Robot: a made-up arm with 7 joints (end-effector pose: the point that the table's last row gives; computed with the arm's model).
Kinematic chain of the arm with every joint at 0, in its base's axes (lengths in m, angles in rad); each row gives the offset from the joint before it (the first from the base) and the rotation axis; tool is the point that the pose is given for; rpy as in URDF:
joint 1: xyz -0.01 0 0.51 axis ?
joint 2: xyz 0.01 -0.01 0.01 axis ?
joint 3: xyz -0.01 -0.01 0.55 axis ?
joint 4: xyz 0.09 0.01 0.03 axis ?
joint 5: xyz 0.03 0 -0.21 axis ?
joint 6: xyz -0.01 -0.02 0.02 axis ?
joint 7: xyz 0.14 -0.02 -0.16 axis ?
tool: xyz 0.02 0.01 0.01 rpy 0 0 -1.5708
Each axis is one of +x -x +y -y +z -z.
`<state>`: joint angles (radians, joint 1 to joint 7).
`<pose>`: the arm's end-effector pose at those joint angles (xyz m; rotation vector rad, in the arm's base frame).
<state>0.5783 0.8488 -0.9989 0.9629 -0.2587 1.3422 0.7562</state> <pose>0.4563 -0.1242 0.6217 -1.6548 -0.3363 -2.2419</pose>
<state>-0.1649 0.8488 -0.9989 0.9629 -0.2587 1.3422 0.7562</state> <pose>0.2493 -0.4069 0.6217 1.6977 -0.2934 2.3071</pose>
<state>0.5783 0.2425 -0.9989 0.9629 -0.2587 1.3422 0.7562</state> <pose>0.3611 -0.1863 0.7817 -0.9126 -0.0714 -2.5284</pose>
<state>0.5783 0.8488 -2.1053 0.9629 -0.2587 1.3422 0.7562</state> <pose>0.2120 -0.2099 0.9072 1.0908 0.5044 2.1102</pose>
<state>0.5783 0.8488 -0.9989 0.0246 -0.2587 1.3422 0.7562</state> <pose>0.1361 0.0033 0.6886 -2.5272 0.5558 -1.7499</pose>
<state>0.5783 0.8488 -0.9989 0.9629 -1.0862 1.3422 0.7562</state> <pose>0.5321 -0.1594 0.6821 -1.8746 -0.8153 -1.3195</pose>
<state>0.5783 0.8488 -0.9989 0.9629 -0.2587 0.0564 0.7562</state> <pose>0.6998 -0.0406 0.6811 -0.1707 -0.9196 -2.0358</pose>
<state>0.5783 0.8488 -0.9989 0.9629 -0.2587 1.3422 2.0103</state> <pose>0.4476 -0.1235 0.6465 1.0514 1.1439 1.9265</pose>
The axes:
joint 1: +z
joint 2: +y
joint 3: +z
joint 4: -y
joint 5: -z
joint 6: +y
joint 7: -z

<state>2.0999 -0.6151 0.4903 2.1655 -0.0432 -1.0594 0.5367</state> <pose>0.2171 -0.3656 1.2379 -1.7603 -1.6988 -0.2052</pose>
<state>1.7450 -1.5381 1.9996 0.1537 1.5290 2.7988 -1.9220</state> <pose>0.0790 -0.4792 0.3149 -1.3731 0.7353 1.5776</pose>
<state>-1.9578 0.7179 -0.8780 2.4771 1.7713 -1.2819 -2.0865</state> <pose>-0.4133 -0.3049 1.0159 1.9920 0.5728 0.6896</pose>
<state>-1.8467 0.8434 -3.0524 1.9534 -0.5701 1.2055 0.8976</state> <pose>-0.0505 -0.2171 1.3473 1.7833 -0.0771 -1.0356</pose>
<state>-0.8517 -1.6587 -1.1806 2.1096 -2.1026 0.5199 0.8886</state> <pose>-0.8337 0.3818 0.6688 0.6230 1.2450 0.7741</pose>
